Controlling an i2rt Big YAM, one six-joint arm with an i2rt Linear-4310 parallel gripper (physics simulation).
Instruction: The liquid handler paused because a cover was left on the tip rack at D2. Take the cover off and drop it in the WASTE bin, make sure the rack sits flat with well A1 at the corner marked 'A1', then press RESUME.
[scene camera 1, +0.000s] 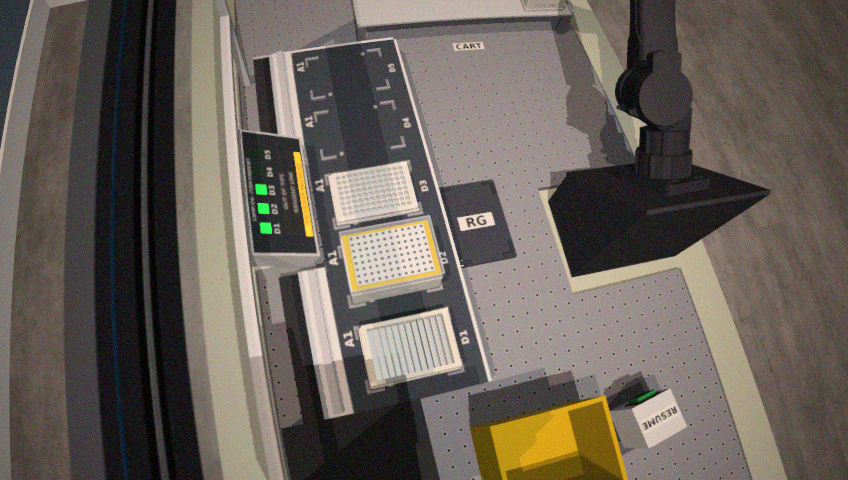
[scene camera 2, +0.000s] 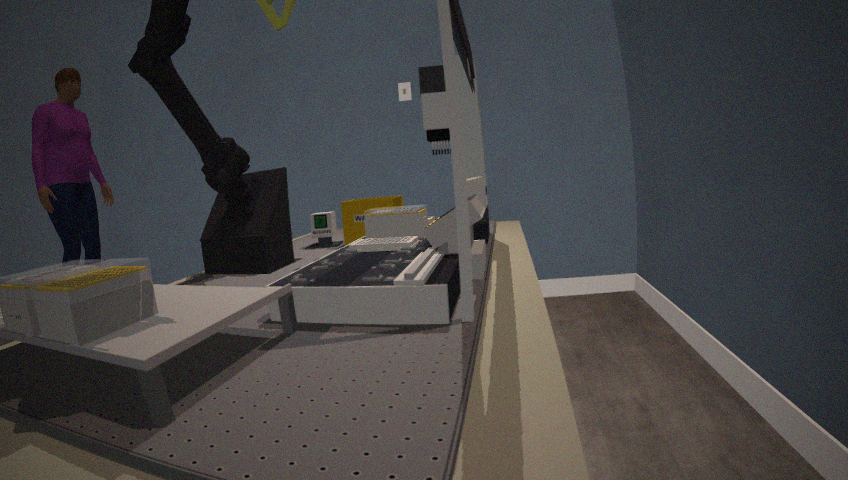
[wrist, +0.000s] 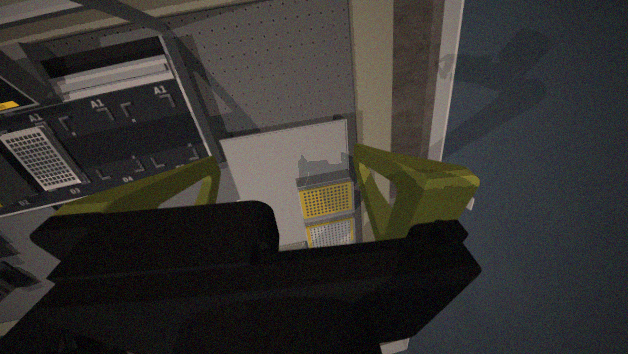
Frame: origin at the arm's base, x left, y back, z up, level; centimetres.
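Seen in the pictures: gripper, between the fingertips: (scene camera 2: 256, 13) (wrist: 286, 157); arm's base, origin of its link: (scene camera 1: 662, 182) (scene camera 2: 245, 200).
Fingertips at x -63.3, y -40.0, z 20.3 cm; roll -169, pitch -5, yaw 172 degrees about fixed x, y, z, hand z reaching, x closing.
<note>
Offsets run from my fingertips to a thing's top centre. "spot": to the spot under its first point.
The tip rack (scene camera 1: 392, 254) (scene camera 2: 395, 222) with a yellow border sits at D2. A clear cover shows as a pale rim around its top; its edges are faint. I cannot tell which corner of the rack is well A1. The yellow WASTE bin @[dx +94.5, dy +12.7, dz -24.4 cm] (scene camera 1: 498, 455) (scene camera 2: 353, 221) stands near the front of the deck in the scene camera 1 view. The RESUME box @[dx +95.0, dy +29.5, dz -27.5 cm] (scene camera 1: 659, 418) (scene camera 2: 323, 221) with a green button stands beside the bin. My gripper (wrist: 286, 157) is open and empty, high above the cart end. Part of a finger shows at the top of the scene camera 2 view.
The cart @[dx +2.3, dy +28.1, dz -31.3 cm] (scene camera 1: 452, 13) (scene camera 2: 208, 306) (wrist: 270, 150) carries more boxed racks (scene camera 2: 107, 297) (wrist: 326, 200). A white plate @[dx +50.3, dy -0.3, dz -31.2 cm] (scene camera 1: 373, 191) (wrist: 42, 159) sits at D3 and a ribbed reservoir @[dx +75.1, dy -1.2, dz -29.5 cm] (scene camera 1: 410, 347) at D1. The status screen @[spot: dx +51.3, dy -14.2, dz -25.9 cm] (scene camera 1: 279, 199) and a tall white frame (scene camera 2: 464, 208) stand along the deck's edge.
</note>
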